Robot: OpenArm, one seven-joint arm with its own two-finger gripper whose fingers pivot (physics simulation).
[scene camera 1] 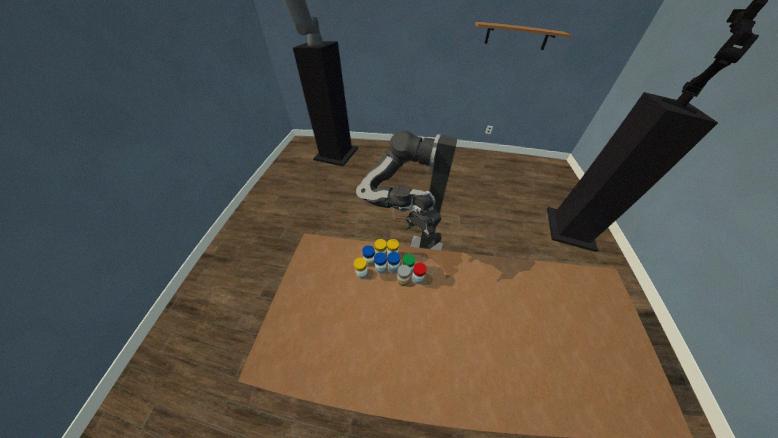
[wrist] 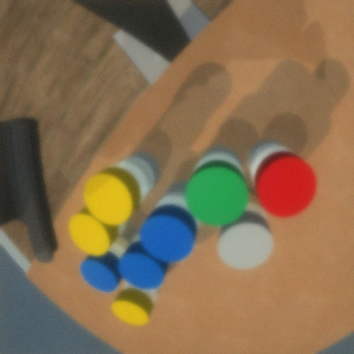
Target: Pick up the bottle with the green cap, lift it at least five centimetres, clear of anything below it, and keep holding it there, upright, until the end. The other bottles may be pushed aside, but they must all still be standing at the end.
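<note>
The green-capped bottle [scene camera 1: 408,261] [wrist: 217,195] stands upright on the brown table top. The red-capped bottle [scene camera 1: 419,270] [wrist: 286,186] and the grey-capped bottle [scene camera 1: 403,273] [wrist: 245,245] stand close beside it, and a blue-capped bottle [scene camera 1: 393,259] [wrist: 168,235] is on its other side. My gripper [scene camera 1: 421,235] is open and empty, above and behind the bottles near the table's back edge. One dark finger shows at the left of the wrist view; the other finger is outside that view.
Two more blue-capped bottles [scene camera 1: 380,259] [wrist: 142,268] and three yellow-capped bottles [scene camera 1: 392,245] [wrist: 109,197] stand upright at the left of the group. The bottles stand near the back edge of the table top [scene camera 1: 462,348] [wrist: 305,295]. Two black pedestals carrying other arms stand beyond the table.
</note>
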